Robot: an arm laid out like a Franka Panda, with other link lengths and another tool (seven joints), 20 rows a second.
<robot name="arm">
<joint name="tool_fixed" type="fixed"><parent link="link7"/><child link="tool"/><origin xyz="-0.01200 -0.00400 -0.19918" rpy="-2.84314 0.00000 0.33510"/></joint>
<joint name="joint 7" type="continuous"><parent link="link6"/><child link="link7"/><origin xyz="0.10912 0.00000 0.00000" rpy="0.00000 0.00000 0.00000"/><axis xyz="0 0 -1"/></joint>
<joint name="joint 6" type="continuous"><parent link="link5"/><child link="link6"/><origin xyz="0.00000 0.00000 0.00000" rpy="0.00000 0.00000 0.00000"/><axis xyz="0 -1 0"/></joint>
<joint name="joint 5" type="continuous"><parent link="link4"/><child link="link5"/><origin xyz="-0.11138 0.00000 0.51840" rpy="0.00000 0.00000 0.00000"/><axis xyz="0 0 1"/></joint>
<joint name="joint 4" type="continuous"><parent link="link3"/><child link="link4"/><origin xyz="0.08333 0.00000 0.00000" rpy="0.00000 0.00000 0.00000"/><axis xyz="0 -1 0"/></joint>
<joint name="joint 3" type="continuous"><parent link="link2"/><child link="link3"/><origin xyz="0.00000 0.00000 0.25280" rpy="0.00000 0.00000 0.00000"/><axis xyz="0 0 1"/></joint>
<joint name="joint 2" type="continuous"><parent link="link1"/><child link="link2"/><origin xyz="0.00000 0.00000 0.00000" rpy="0.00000 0.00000 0.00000"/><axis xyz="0 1 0"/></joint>
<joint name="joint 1" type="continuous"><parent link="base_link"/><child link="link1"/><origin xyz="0.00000 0.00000 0.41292" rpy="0.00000 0.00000 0.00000"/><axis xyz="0 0 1"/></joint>
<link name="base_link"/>
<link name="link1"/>
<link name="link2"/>
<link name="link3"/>
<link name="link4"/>
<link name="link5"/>
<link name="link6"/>
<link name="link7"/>
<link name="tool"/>
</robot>
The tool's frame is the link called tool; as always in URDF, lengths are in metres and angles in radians. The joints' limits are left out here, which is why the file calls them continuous.
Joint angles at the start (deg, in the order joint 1, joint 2, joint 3, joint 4, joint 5, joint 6, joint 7): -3.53 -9.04 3.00 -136.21 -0.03 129.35 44.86
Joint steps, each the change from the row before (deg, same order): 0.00 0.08 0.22 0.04 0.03 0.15 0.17; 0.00 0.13 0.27 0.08 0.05 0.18 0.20; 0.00 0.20 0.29 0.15 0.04 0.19 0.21; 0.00 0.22 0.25 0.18 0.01 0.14 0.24; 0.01 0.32 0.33 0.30 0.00 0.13 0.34; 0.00 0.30 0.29 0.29 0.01 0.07 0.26; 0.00 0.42 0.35 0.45 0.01 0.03 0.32; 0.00 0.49 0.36 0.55 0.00 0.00 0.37; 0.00 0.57 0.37 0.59 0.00 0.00 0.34; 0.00 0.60 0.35 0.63 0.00 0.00 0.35; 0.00 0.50 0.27 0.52 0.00 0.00 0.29
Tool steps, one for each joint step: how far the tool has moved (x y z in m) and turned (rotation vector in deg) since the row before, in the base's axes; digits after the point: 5 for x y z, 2 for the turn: 0.00060 0.00238 -0.00021 0.00 -0.11 0.03; 0.00085 0.00296 -0.00030 0.01 -0.13 0.04; 0.00119 0.00319 -0.00034 0.01 -0.14 0.06; 0.00117 0.00275 -0.00034 0.00 -0.10 0.00; 0.00172 0.00377 -0.00025 -0.01 -0.11 0.00; 0.00148 0.00326 -0.00025 0.00 -0.06 0.03; 0.00215 0.00400 -0.00002 0.01 -0.06 0.03; 0.00256 0.00419 0.00015 0.02 -0.06 -0.01; 0.00259 0.00438 -0.00035 0.03 -0.02 0.03; 0.00278 0.00424 -0.00029 0.04 -0.03 0.01; 0.00227 0.00334 -0.00031 0.04 -0.02 -0.02
